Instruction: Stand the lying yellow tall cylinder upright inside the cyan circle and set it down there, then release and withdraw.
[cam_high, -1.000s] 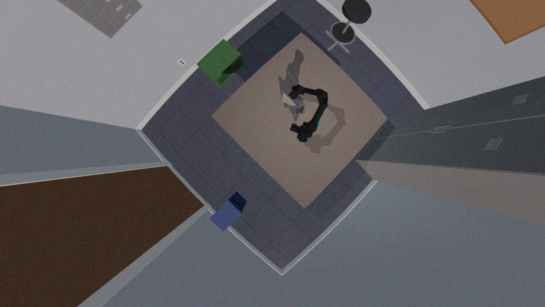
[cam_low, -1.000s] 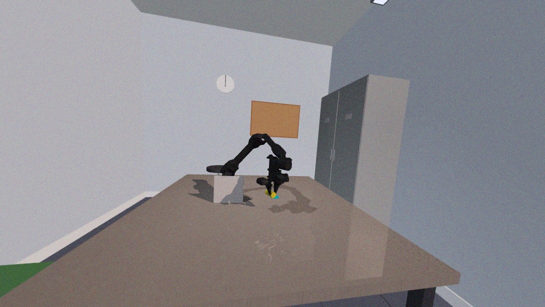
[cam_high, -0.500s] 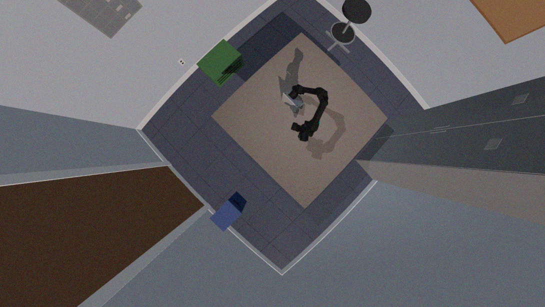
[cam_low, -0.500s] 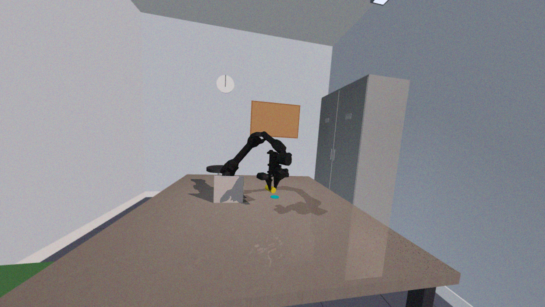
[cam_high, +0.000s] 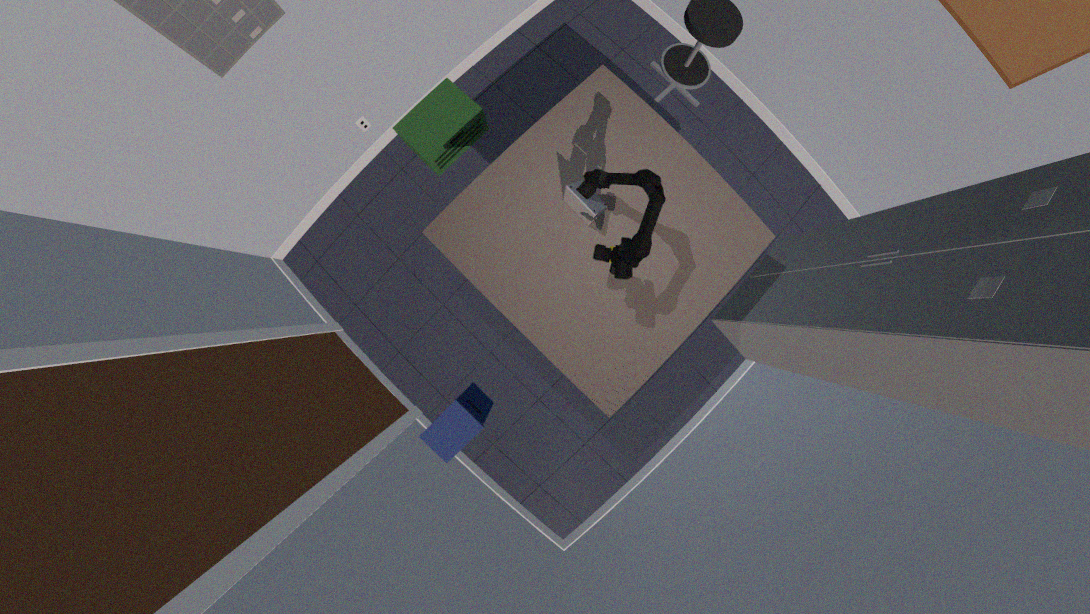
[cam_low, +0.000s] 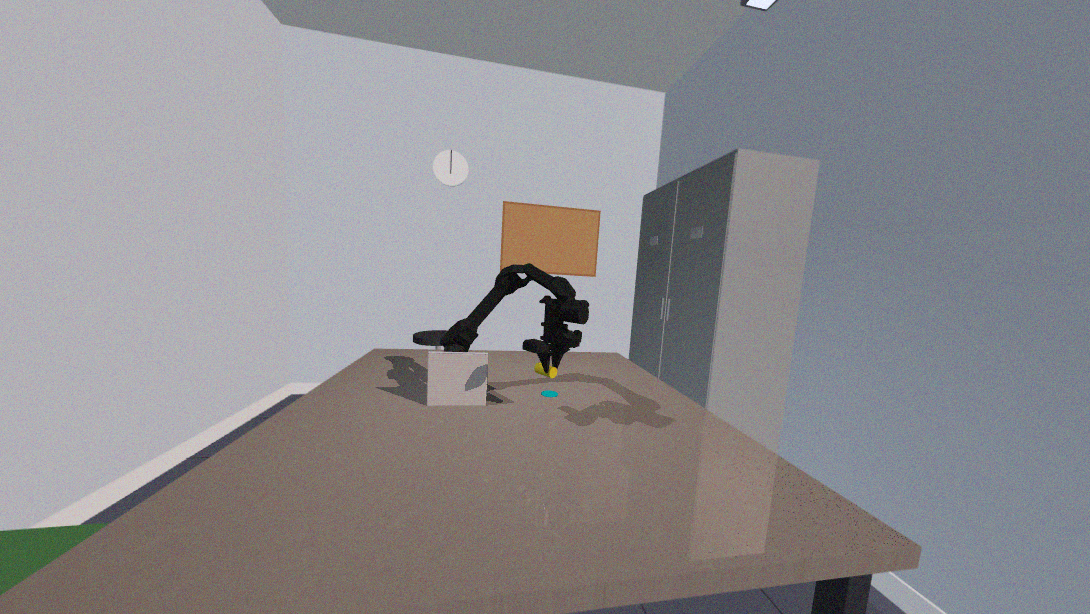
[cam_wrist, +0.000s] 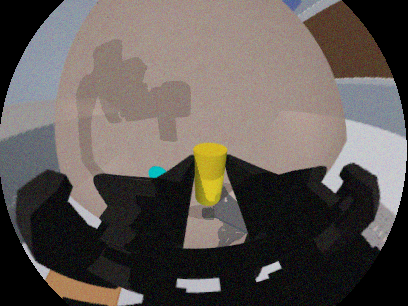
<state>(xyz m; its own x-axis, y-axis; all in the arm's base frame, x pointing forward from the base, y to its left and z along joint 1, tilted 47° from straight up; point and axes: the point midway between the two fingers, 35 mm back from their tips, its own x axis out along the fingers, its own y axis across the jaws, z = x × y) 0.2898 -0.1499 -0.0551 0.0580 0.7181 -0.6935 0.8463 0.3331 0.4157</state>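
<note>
Now: the cyan circle 17 cm to the left of my gripper tip, 13 cm below it and 4 cm ahead of it. Round my gripper tip: yellow tall cylinder: 2 cm to the left, 1 cm behind.
</note>
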